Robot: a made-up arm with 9 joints. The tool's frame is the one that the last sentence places.
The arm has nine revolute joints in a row. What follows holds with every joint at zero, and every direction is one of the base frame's. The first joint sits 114.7 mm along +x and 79.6 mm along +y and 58.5 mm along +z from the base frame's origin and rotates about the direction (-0.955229, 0.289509, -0.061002), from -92.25 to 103.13 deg. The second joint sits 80.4 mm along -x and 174.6 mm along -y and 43.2 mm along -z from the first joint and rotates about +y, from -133.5 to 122.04 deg. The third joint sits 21.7 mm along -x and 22.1 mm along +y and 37.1 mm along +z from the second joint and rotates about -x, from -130.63 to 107.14 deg. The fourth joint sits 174.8 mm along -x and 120.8 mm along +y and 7.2 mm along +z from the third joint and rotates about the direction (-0.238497, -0.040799, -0.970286), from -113.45 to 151.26 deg. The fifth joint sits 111.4 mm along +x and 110.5 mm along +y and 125.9 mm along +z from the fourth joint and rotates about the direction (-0.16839, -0.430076, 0.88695), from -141.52 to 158.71 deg. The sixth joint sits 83.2 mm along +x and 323.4 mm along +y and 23.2 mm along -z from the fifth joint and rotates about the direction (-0.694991, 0.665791, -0.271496), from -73.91 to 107.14 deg. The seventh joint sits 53.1 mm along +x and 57.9 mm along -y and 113 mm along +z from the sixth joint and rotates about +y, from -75.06 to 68.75 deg. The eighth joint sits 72.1 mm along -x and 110.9 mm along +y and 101.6 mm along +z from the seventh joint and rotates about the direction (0.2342, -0.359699, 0.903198), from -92.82 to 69.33 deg. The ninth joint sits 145.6 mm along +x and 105.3 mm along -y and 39.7 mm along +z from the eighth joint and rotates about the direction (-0.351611, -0.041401, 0.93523), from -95.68 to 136.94 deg. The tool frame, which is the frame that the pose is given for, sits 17.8 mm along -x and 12.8 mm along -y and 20.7 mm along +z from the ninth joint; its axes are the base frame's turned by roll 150.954, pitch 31.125 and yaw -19.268 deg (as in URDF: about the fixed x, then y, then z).
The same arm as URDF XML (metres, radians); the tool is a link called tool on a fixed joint. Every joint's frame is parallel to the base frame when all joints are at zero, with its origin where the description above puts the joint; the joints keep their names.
<robot name="arm">
  <joint name="tool_joint" type="fixed">
    <parent link="link9"/>
    <child link="tool"/>
    <origin xyz="-0.0178 -0.0128 0.0207" rpy="2.6346 0.5432 -0.3363"/>
  </joint>
  <joint name="joint 9" type="revolute">
    <parent link="link8"/>
    <child link="link9"/>
    <origin xyz="0.1456 -0.1053 0.0397" rpy="0 0 0"/>
    <axis xyz="-0.351611 -0.041401 0.93523"/>
    <limit lower="-1.6699" upper="2.3901"/>
  </joint>
  <joint name="joint 8" type="revolute">
    <parent link="link7"/>
    <child link="link8"/>
    <origin xyz="-0.0721 0.1109 0.1016" rpy="0 0 0"/>
    <axis xyz="0.2342 -0.359699 0.903198"/>
    <limit lower="-1.62" upper="1.21"/>
  </joint>
  <joint name="joint 7" type="revolute">
    <parent link="link6"/>
    <child link="link7"/>
    <origin xyz="0.0531 -0.0579 0.113" rpy="0 0 0"/>
    <axis xyz="0 1 0"/>
    <limit lower="-1.31" upper="1.1999"/>
  </joint>
  <joint name="joint 6" type="revolute">
    <parent link="link5"/>
    <child link="link6"/>
    <origin xyz="0.0832 0.3234 -0.0232" rpy="0 0 0"/>
    <axis xyz="-0.694991 0.665791 -0.271496"/>
    <limit lower="-1.29" upper="1.8699"/>
  </joint>
  <joint name="joint 5" type="revolute">
    <parent link="link4"/>
    <child link="link5"/>
    <origin xyz="0.1114 0.1105 0.1259" rpy="0 0 0"/>
    <axis xyz="-0.168405 -0.430114 0.886928"/>
    <limit lower="-2.47" upper="2.77"/>
  </joint>
  <joint name="joint 4" type="revolute">
    <parent link="link3"/>
    <child link="link4"/>
    <origin xyz="-0.1748 0.1208 0.0072" rpy="0 0 0"/>
    <axis xyz="-0.238497 -0.040799 -0.970286"/>
    <limit lower="-1.9801" upper="2.64"/>
  </joint>
  <joint name="joint 3" type="revolute">
    <parent link="link2"/>
    <child link="link3"/>
    <origin xyz="-0.0217 0.0221 0.0371" rpy="0 0 0"/>
    <axis xyz="-1 0 0"/>
    <limit lower="-2.2799" upper="1.8699"/>
  </joint>
  <joint name="joint 2" type="revolute">
    <parent link="link1"/>
    <child link="link2"/>
    <origin xyz="-0.0804 -0.1746 -0.0432" rpy="0 0 0"/>
    <axis xyz="0 1 0"/>
    <limit lower="-2.33" upper="2.13"/>
  </joint>
  <joint name="joint 1" type="revolute">
    <parent link="base_link"/>
    <child link="link1"/>
    <origin xyz="0.1147 0.0796 0.0585" rpy="0 0 0"/>
    <axis xyz="-0.955229 0.289509 -0.061002"/>
    <limit lower="-1.6101" upper="1.8"/>
  </joint>
  <link name="base_link"/>
  <link name="link1"/>
  <link name="link2"/>
  <link name="link3"/>
  <link name="link4"/>
  <link name="link5"/>
  <link name="link6"/>
  <link name="link7"/>
  <link name="link8"/>
  <link name="link9"/>
  <link name="tool"/>
</robot>

